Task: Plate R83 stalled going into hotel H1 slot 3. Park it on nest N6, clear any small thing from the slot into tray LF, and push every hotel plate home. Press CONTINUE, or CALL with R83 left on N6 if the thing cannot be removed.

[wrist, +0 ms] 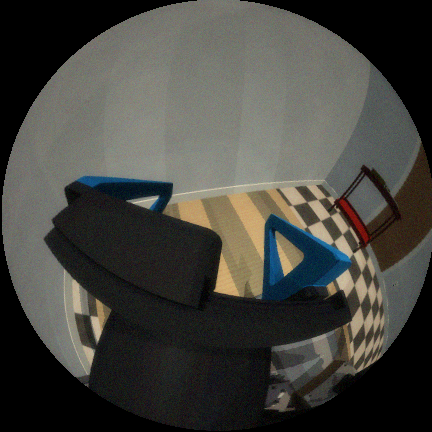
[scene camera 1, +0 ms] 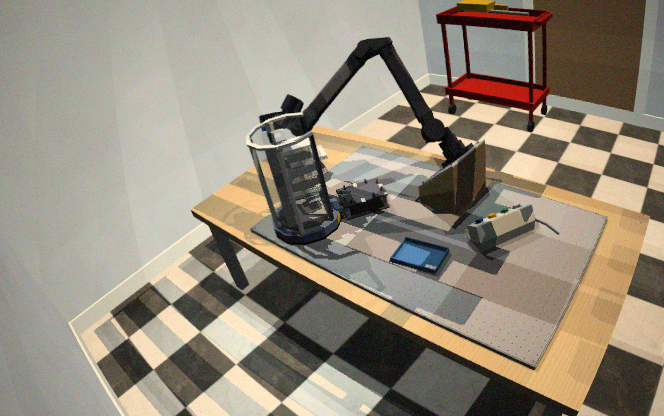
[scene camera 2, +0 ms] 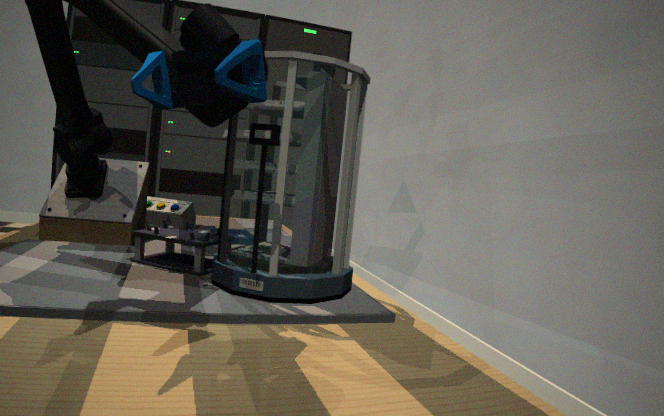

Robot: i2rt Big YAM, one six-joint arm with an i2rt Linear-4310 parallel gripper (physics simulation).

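Pixels of known places: gripper, between the fingertips: (wrist: 220,203) (scene camera 2: 172,82); arm's base, origin of its link: (scene camera 1: 458,157) (scene camera 2: 87,180).
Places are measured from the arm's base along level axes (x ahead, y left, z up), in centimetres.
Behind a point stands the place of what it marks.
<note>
The hotel (scene camera 1: 306,234) {y -30.6, x 50.8, z -9.6 cm} (scene camera 2: 300,286) {y -51.7, x 42.5, z -10.8 cm} is a tall clear-walled round cabinet on a dark blue base. Several pale plates show inside on stacked levels, and a light edge (scene camera 1: 322,151) {y -32.4, x 33.8, z 12.8 cm} juts out high on its right in scene camera 1. R83, slot 3 and any small thing in it cannot be told apart. A low dark stand with pegs (scene camera 1: 364,192) {y -25.8, x 24.8, z -7.6 cm} (scene camera 2: 172,235) {y -29.3, x 22.6, z -7.7 cm}, apparently nest N6, stands beside the hotel. A blue tray (scene camera 1: 416,254) {y 4.7, x 38.3, z -13.3 cm} lies on the mat. The button box (scene camera 1: 510,226) {y 28.2, x 17.7, z -8.6 cm} (scene camera 2: 170,216) {y 17.5, x 20.5, z -9.7 cm} has blue, yellow and green buttons. My gripper (scene camera 2: 198,76) {y -68.6, x 22.4, z 14.1 cm} (wrist: 220,203) {y -68.6, x 22.4, z 14.1 cm} is open and empty, high beside the hotel's top.
The arm's slanted mount (scene camera 1: 456,182) {y 5.7, x 12.8, z -1.5 cm} (scene camera 2: 102,207) {y -7.1, x 5.4, z -5.7 cm} stands beyond the nest. A black upright with a square loop (scene camera 2: 263,144) {y -49.8, x 35.3, z 10.1 cm} rises at the hotel's near side in scene camera 2. Dark cabinets (scene camera 2: 310,42) and a red cart (scene camera 1: 500,91) (wrist: 353,221) stand farther off.
</note>
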